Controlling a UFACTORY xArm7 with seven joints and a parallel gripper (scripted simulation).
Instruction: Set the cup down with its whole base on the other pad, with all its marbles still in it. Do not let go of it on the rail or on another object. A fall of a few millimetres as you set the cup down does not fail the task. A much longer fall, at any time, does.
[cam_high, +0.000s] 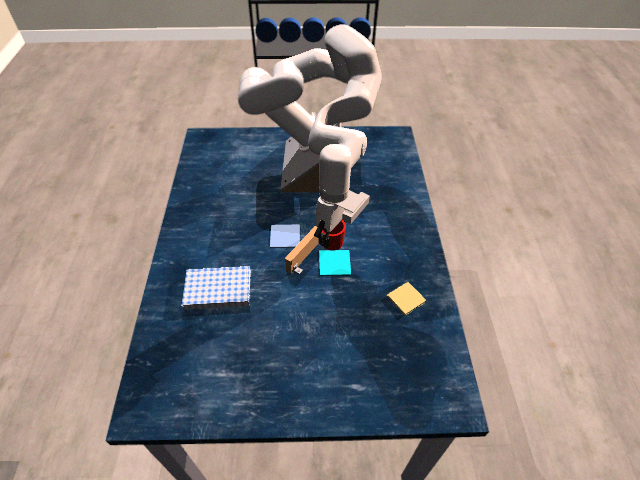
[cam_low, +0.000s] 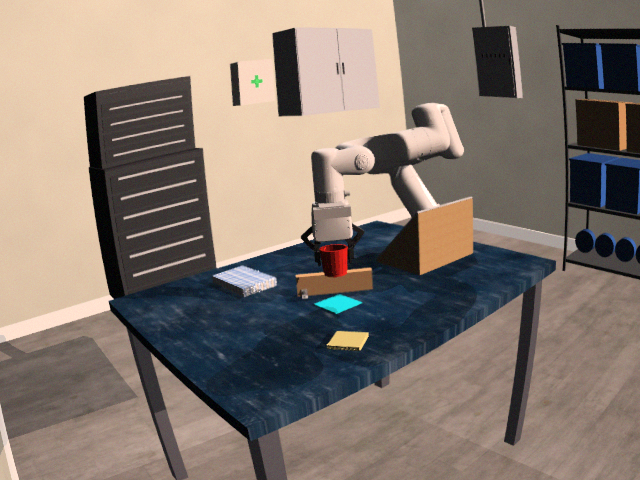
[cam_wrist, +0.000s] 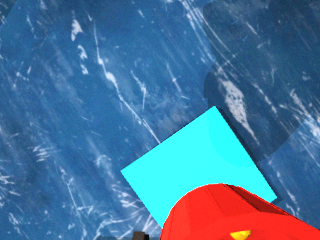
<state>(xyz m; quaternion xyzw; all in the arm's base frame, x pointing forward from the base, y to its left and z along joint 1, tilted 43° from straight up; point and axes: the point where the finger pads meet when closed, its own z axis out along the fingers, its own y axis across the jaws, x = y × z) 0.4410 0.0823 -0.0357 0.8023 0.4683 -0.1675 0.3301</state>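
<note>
Right now the wooden rail is 4 cm behind my hand, 7 cm to the right of it and 11 cm below it. The rest, counted from my hand: red cup 2 cm below; pale blue pad 9 cm behind, 15 cm to the right, 13 cm below; yellow marble 1 cm ahead, 3 cm below.
</note>
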